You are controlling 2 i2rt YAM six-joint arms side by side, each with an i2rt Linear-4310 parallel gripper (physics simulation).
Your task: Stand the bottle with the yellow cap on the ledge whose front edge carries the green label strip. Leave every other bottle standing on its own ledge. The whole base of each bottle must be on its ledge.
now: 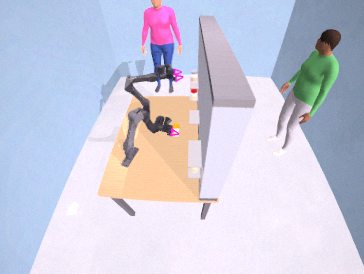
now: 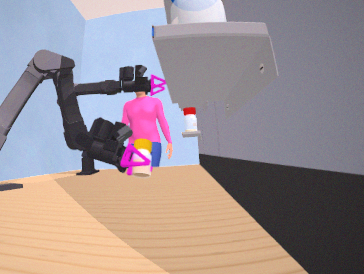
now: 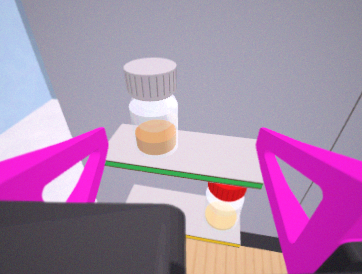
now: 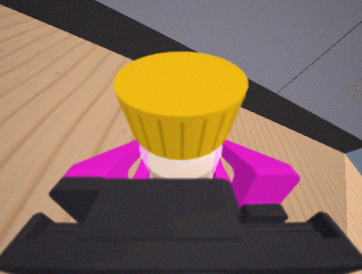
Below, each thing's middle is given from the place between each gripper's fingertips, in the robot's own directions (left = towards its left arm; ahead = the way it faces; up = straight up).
Labels:
I see my left gripper 100 mm short of the grey-capped bottle (image 3: 151, 82), 60 mm to the right of it and 50 mm above it. From my left hand the other things lie so: red-capped bottle (image 3: 223, 203): 190 mm below, 110 mm ahead, 40 mm to the right; then blue-strip ledge (image 2: 202, 61): 770 mm to the right, 240 mm below, 160 mm ahead; then yellow-capped bottle (image 4: 180, 106): 380 mm to the right, 340 mm below, 30 mm behind.
Now: right hand 30 mm past the yellow-capped bottle and 20 mm below it. From my right hand the other things lie so: red-capped bottle: 350 mm to the left, 170 mm above, 100 mm ahead; blue-strip ledge: 390 mm to the right, 160 mm ahead, 110 mm above; grey-capped bottle: 440 mm to the left, 310 mm above, 100 mm ahead.

